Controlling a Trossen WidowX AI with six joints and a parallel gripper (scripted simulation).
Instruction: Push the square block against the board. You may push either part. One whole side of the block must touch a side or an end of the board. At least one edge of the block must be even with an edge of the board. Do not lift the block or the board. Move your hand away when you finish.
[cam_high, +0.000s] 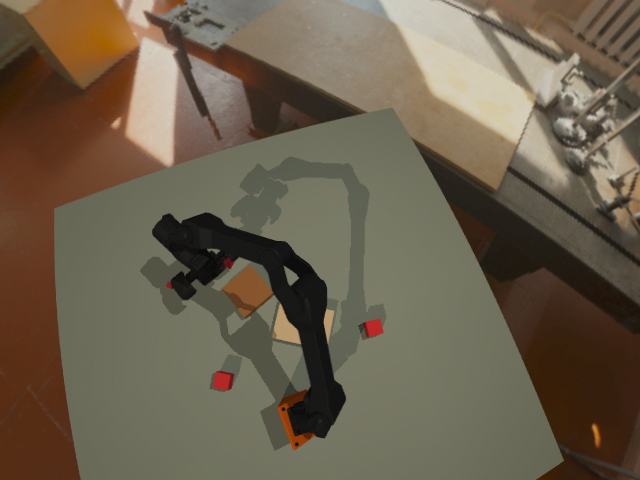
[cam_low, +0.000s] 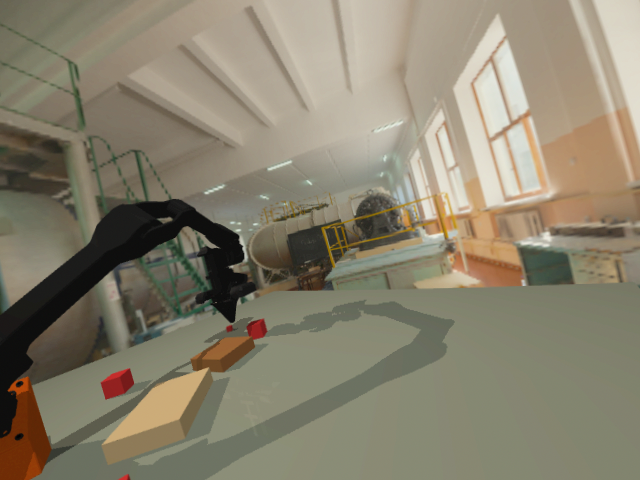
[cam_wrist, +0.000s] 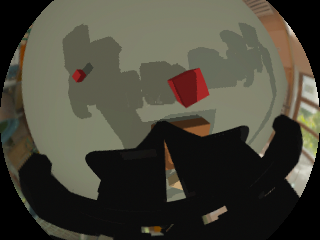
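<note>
My gripper tip is now 60 mm past the brown square block, 70 mm to the left of it and 50 mm above it. Round my gripper tip: tiny red cube: 30 mm ahead, 150 mm to the left, 50 mm below; then tan board: 190 mm behind, 190 mm to the right, 50 mm below.
</note>
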